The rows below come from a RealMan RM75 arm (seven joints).
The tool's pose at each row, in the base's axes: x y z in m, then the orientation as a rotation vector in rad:
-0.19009, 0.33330, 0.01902, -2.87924, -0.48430, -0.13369
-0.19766, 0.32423, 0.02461, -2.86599, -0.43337, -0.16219
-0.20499, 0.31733, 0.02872, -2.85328, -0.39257, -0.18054
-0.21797, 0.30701, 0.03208, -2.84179, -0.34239, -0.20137
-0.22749, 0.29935, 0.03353, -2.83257, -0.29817, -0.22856
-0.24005, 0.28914, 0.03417, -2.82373, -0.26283, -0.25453
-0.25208, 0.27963, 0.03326, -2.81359, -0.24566, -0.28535
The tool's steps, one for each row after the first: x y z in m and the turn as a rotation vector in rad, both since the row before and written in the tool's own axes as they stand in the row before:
-0.00926, 0.00473, -0.00791, 0.01410, 0.02632, 0.03133
-0.00828, 0.00328, -0.00623, 0.01329, 0.01856, 0.02558
-0.01445, 0.00518, -0.00711, 0.01170, 0.02105, 0.03201
-0.01055, 0.00441, -0.00454, 0.00731, 0.02439, 0.02752
-0.01386, 0.00659, -0.00520, 0.00604, 0.02262, 0.02163
-0.01328, 0.00672, -0.00380, 0.00573, 0.02415, 0.00864

